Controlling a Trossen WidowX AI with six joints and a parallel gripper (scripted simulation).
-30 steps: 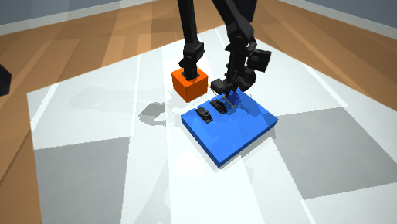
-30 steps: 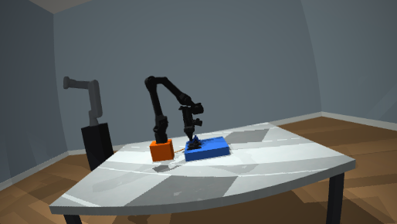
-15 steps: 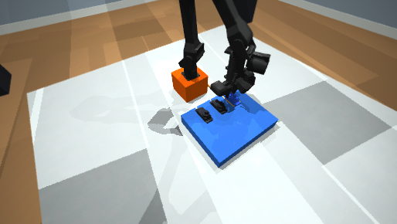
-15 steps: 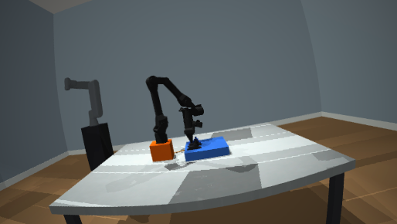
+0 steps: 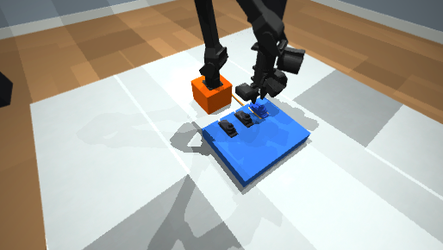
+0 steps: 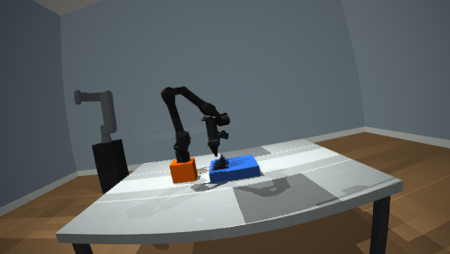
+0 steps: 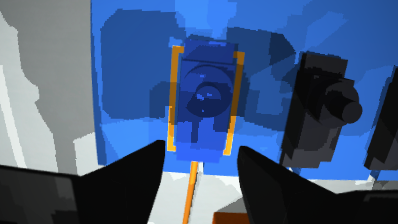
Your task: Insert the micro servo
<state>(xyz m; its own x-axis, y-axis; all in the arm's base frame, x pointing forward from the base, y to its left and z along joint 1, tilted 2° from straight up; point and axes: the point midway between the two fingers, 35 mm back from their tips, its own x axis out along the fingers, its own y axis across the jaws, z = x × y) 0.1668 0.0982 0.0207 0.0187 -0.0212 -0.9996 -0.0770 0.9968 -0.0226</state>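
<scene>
The deck lies 13 cm ahead of my gripper tip, 7 cm to the right of it and 6 cm below it.
</scene>
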